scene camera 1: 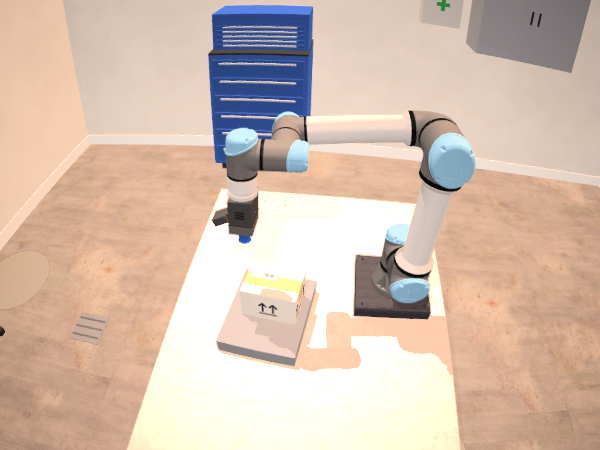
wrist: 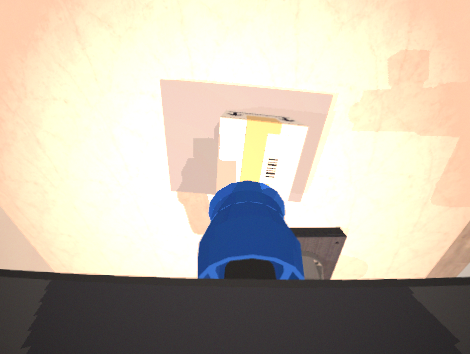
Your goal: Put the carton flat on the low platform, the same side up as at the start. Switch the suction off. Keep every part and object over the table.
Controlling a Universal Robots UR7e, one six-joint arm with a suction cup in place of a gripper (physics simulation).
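Frame: origin at the arm's base, x ahead, y left, z up, level; centimetres.
Where they show: hand, its tool point: [scene camera 1: 244, 239] [wrist: 246, 214].
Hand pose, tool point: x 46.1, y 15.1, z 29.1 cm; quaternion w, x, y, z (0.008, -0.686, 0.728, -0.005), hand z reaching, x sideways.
Note:
Things, the pixels of their top centre, and the offset from my tool point. Level surfaces: height alone.
- white carton, centre of its top: [wrist: 255, 177] [scene camera 1: 272, 281] dx -7.0, dy -1.7, dz -17.5 cm
- low grey platform, centre of its top: [wrist: 240, 149] [scene camera 1: 268, 310] dx -5.7, dy +0.6, dz -28.2 cm
- pale table, height of its surface: dz -33.0 cm
The white carton [scene camera 1: 271, 302] [wrist: 285, 150] with a yellow tape band stands upright on the low grey platform [scene camera 1: 255, 345] [wrist: 185, 110], toward its far end in the scene view. Two black arrows on its side point up. It looks flat on the platform; its far lower edge is hidden. My gripper, a blue suction cup [scene camera 1: 244, 240] [wrist: 247, 192], is open. It hangs above and beyond the carton in the scene view, apart from it, holding nothing. In the wrist view the cup hides part of the carton's near end.
The arm's dark base plate [scene camera 1: 365, 300] [wrist: 320, 233] stands on the pale table [scene camera 1: 390, 400] to the right of the platform. A blue drawer cabinet [scene camera 1: 261, 90] stands on the floor behind the table.

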